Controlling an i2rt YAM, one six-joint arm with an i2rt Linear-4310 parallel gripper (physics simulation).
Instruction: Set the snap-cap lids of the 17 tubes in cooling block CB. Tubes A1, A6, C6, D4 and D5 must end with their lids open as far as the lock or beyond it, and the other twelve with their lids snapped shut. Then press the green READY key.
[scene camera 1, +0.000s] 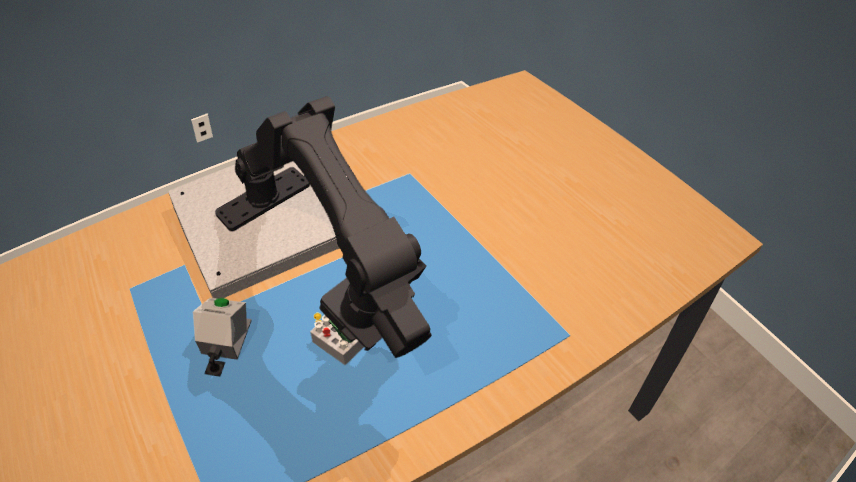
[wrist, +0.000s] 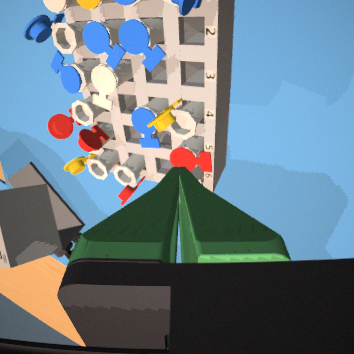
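Where they show: gripper, fingertip midpoint: (scene camera 1: 345, 336) (wrist: 178, 177); arm's base at its link origin: (scene camera 1: 263, 199).
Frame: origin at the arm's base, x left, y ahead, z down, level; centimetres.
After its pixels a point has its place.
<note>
Cooling block CB (scene camera 1: 329, 349) @[z 2.7, x -11.5, y 36.7 cm] (wrist: 223, 100) @[z 2.9, x -6.1, y 39.2 cm] holds tubes with coloured lids. In the wrist view, blue lids (wrist: 134, 36) @[z -0.3, x -3.1, y 36.0 cm] (wrist: 96, 37) @[z -0.3, x -3.4, y 34.2 cm] (wrist: 71, 78) @[z -0.4, x -5.3, y 32.7 cm] (wrist: 144, 120) @[z -0.3, x -6.6, y 36.5 cm], a white lid (wrist: 104, 78) @[z -0.3, x -5.1, y 34.5 cm] and a red lid (wrist: 184, 158) @[z -0.2, x -8.0, y 38.5 cm] lie over their tubes. A yellow lid (wrist: 164, 119) @[z -1.3, x -5.7, y 37.8 cm] is tilted up beside an open tube (wrist: 184, 124) @[z 0.4, x -6.6, y 38.1 cm]. A dark red lid (wrist: 90, 140) @[z -1.0, x -8.0, y 33.9 cm] is tilted. Blue (wrist: 39, 28) @[z -1.2, x -3.0, y 32.1 cm], red (wrist: 60, 126) @[z -1.2, x -7.6, y 32.3 cm], yellow (wrist: 76, 165) @[z -1.2, x -9.9, y 32.9 cm] and red (wrist: 130, 194) @[z -1.3, x -10.4, y 36.2 cm] lids stand off open tubes. My gripper (wrist: 178, 177) @[z -0.4, x -9.1, y 38.4 cm] is shut and empty, tips at the near edge of the right-hand red lid. The top rows are cut off.
The green READY key (scene camera 1: 221, 302) @[z -2.9, x -21.4, y 20.5 cm] tops a grey box (scene camera 1: 220, 323) @[z -2.8, x -23.9, y 24.2 cm] (wrist: 30, 215) @[z 0.6, x -20.5, y 23.9 cm], left of the block. A blue mat (scene camera 1: 479, 311) @[z 4.3, x 13.3, y 47.2 cm] lies under both. The arm's pale base plate (scene camera 1: 281, 239) @[z 0.8, x -3.3, y 11.7 cm] is behind, on the wooden table (scene camera 1: 539, 179) @[z 4.6, x 50.8, y 31.4 cm]. The wrist hides part of the block from the scene camera.
</note>
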